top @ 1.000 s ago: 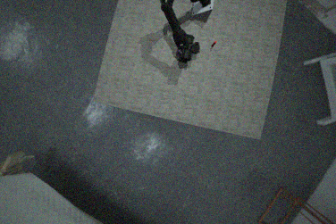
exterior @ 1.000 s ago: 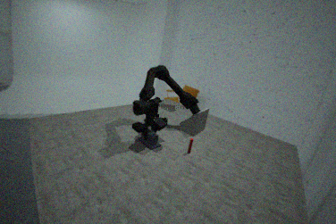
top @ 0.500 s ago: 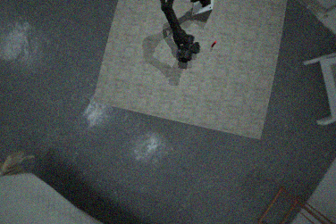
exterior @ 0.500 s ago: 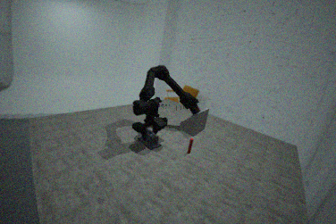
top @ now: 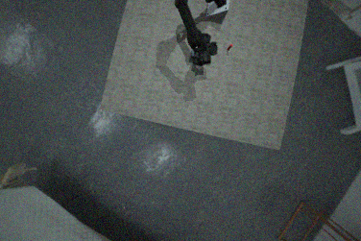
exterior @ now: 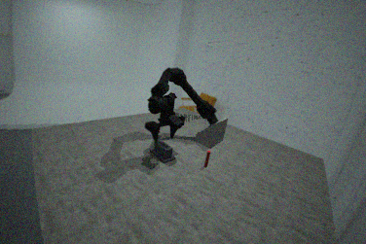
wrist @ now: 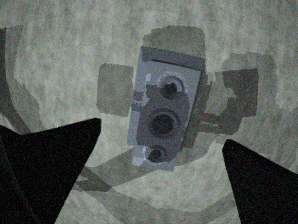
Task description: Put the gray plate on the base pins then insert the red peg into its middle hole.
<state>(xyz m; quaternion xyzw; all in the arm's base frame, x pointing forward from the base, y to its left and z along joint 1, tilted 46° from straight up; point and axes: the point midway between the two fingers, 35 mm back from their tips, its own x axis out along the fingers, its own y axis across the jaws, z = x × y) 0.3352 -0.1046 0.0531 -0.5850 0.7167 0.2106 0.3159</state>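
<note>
My gripper tip is 40 mm above the gray plate. Round my gripper tip: red peg (200 mm to the left, 80 mm behind, 40 mm below).
</note>
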